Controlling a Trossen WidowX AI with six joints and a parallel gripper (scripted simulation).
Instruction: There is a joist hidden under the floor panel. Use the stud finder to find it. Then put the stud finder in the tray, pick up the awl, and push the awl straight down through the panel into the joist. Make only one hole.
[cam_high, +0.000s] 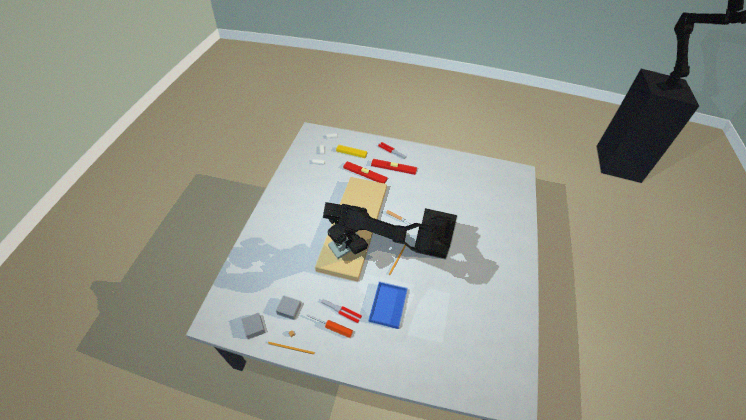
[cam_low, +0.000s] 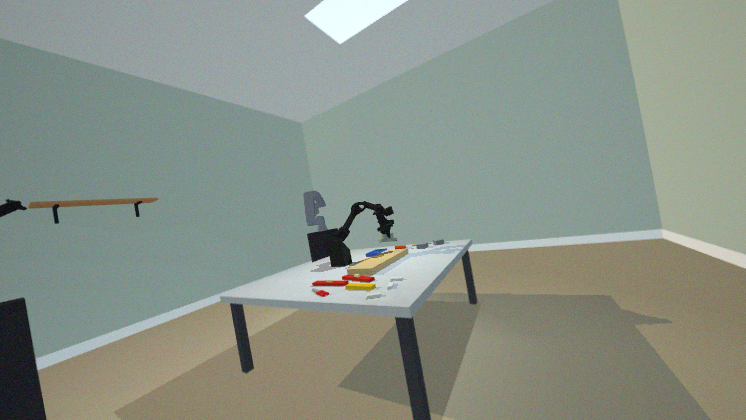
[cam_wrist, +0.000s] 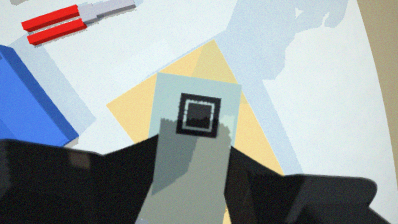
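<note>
Now: the square indicator 3 cm above my gripper tip, 2 cm to the left of it and 1 cm ahead of it. Also, from my gripper tip: blue tray: 22 cm behind, 14 cm to the left, 13 cm below; stud finder: 2 cm above, 1 cm to the left; awl: 29 cm to the right, 17 cm behind, 13 cm below.
</note>
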